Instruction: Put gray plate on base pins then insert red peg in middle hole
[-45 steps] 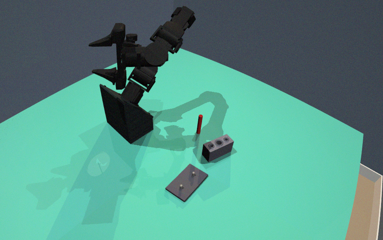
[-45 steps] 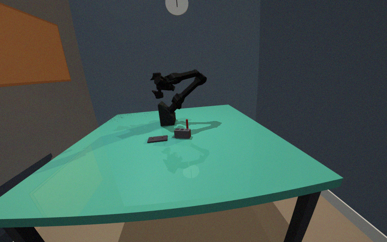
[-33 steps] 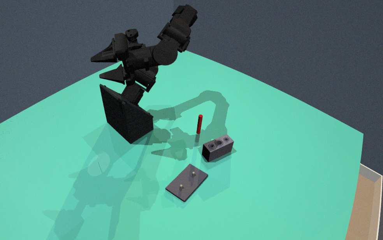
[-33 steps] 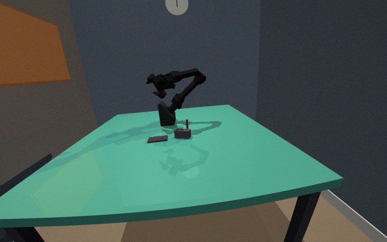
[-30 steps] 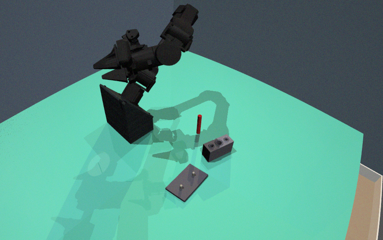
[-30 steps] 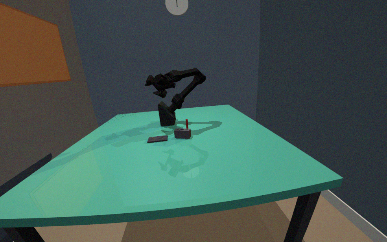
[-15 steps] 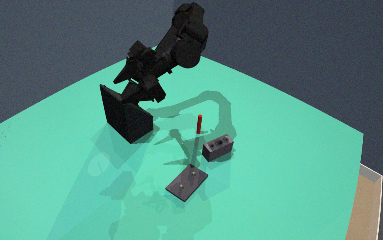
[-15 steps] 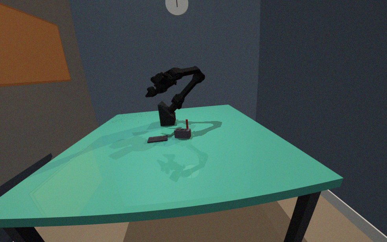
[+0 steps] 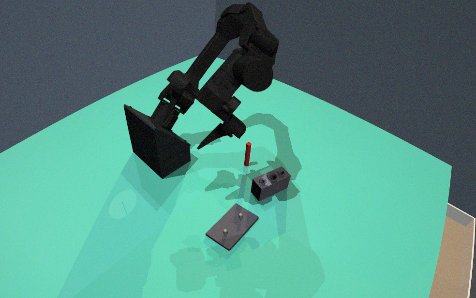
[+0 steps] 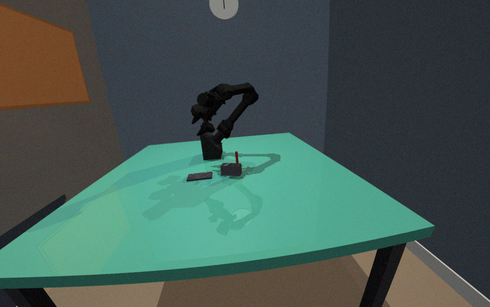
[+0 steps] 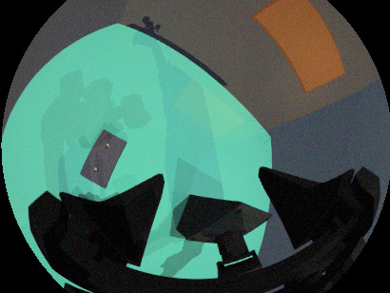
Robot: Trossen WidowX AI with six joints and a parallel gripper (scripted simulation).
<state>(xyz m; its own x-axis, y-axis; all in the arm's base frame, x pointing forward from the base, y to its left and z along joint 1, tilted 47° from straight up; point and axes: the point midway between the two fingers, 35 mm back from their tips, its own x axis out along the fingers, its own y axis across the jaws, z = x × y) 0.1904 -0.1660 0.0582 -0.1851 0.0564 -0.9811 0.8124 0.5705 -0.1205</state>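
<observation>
The gray plate is 14 cm ahead of my gripper tip, 17 cm to the left of it and 18 cm below it. The rest, counted from my gripper tip: red peg (4 cm ahead, 21 cm to the left, 17 cm below).
</observation>
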